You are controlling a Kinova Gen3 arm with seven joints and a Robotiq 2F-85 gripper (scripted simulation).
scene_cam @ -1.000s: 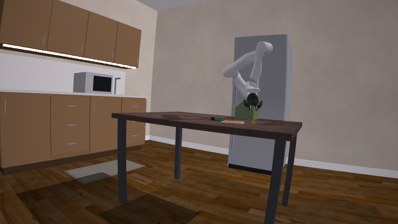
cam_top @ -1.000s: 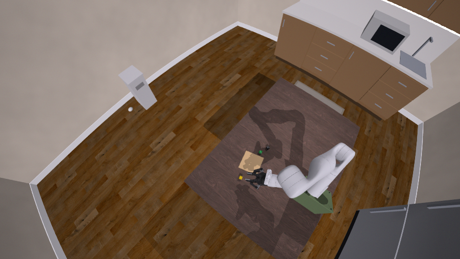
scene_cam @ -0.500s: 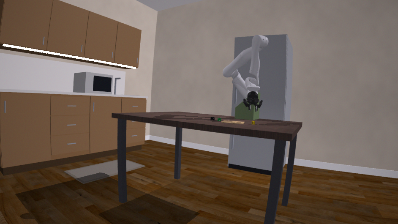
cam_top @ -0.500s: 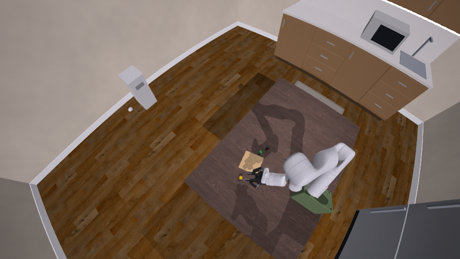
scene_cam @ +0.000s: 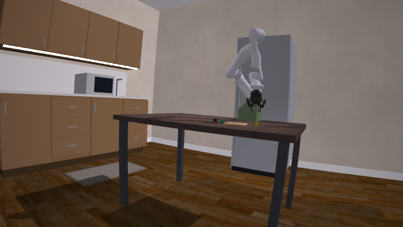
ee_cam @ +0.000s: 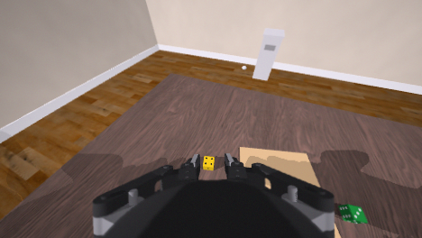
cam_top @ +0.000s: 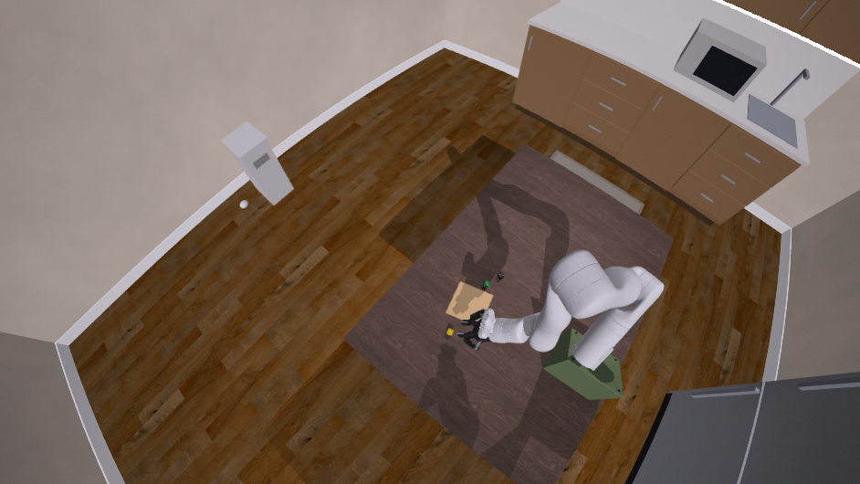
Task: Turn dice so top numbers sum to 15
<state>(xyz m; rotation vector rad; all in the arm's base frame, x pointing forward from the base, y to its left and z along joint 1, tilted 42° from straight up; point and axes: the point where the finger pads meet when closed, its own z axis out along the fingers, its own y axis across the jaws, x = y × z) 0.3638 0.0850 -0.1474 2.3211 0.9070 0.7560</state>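
Right now the yellow die is 3 cm ahead of my hand, 2 cm to the left of it and 9 cm below it. From my hand the other things lie so: black die (4 cm ahead, 28 cm to the right, 9 cm below); green die (5 cm ahead, 21 cm to the right, 9 cm below); tan mat (5 cm ahead, 11 cm to the right, 10 cm below).
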